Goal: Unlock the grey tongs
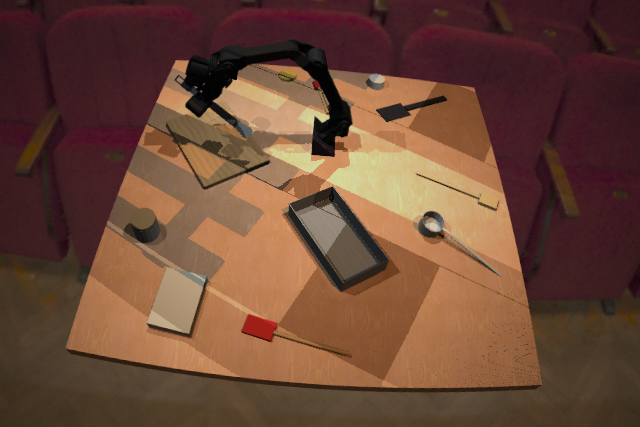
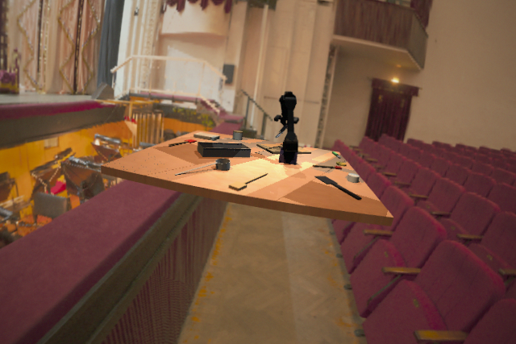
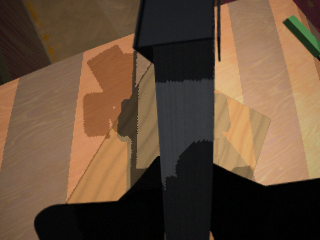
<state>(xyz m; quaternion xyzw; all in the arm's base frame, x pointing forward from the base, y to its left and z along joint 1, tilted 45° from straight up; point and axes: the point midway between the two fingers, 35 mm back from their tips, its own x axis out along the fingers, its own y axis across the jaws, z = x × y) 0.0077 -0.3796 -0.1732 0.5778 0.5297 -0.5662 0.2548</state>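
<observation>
The wooden board is 1 cm ahead of my gripper tip, 3 cm to the left of it and 16 cm below it. From my gripper tip the other things lie so: black spatula (23 cm behind, 76 cm to the left, 16 cm below); then white block (63 cm ahead, 15 cm below); then red spatula (71 cm ahead, 29 cm to the left, 16 cm below).
</observation>
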